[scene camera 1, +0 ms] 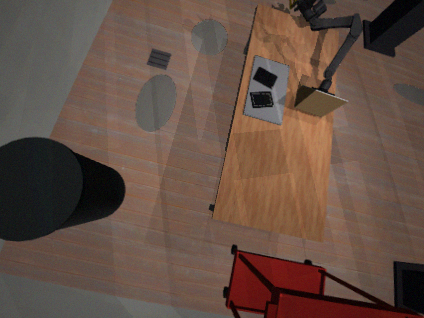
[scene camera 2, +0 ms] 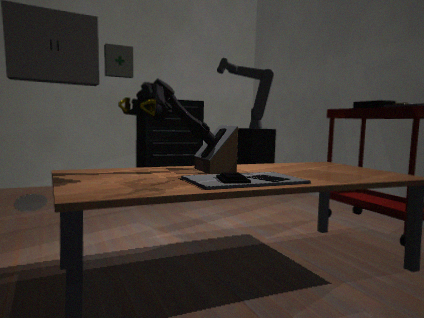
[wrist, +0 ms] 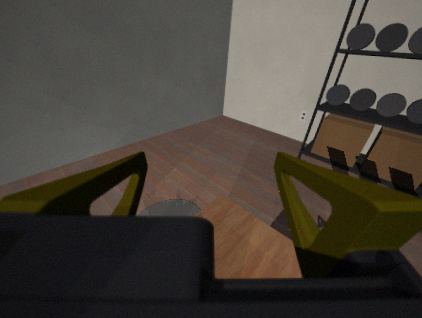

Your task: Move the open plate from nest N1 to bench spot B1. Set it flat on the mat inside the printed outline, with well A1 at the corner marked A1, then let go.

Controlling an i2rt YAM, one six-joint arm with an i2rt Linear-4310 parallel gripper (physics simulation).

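Pixels of known places: gripper, fingertip midpoint: (scene camera 2: 129,104) (wrist: 210,159); arm's base, origin of the base link: (scene camera 1: 322,91) (scene camera 2: 214,143).
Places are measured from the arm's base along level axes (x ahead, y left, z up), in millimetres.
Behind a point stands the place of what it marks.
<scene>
A grey mat (scene camera 1: 278,90) {z -143, x 264, y -30 mm} (scene camera 2: 201,180) {z -142, x 340, y -247 mm} lies on the table. On it a raised dark block (scene camera 1: 265,77) {z -120, x 386, y -98 mm} (scene camera 2: 233,177) {z -120, x 433, y -139 mm}, which looks like nest N1, sits turned at an angle. The plate cannot be told apart from it in the dim light. Beside it is a flat dark rectangle with a pale printed border (scene camera 1: 261,99) {z -141, x 393, y 81 mm} (scene camera 2: 269,178) {z -141, x 407, y 77 mm}, which looks like spot B1; its A1 mark is too small to read. My gripper (scene camera 1: 293,4) (scene camera 2: 136,105) {z 175, x 343, y -570 mm} (wrist: 210,159) {z 175, x 343, y -570 mm} is open and empty, high above the table's far end, well away from the block and the mat.
The arm stands on a wedge-shaped base (scene camera 1: 320,103) {z -9, x 5, y 90 mm} (scene camera 2: 224,154) {z -53, x 111, y 2 mm} beside the mat on the wooden table (scene camera 1: 280,200) {z -156, x 178, y 795 mm} (scene camera 2: 125,187) {z -155, x 315, y -578 mm}. A red cart (scene camera 1: 280,272) (scene camera 2: 372,113) stands past one table end. A second arm (scene camera 2: 260,95) stands behind. A shelf rack (wrist: 327,75) shows in the wrist view.
</scene>
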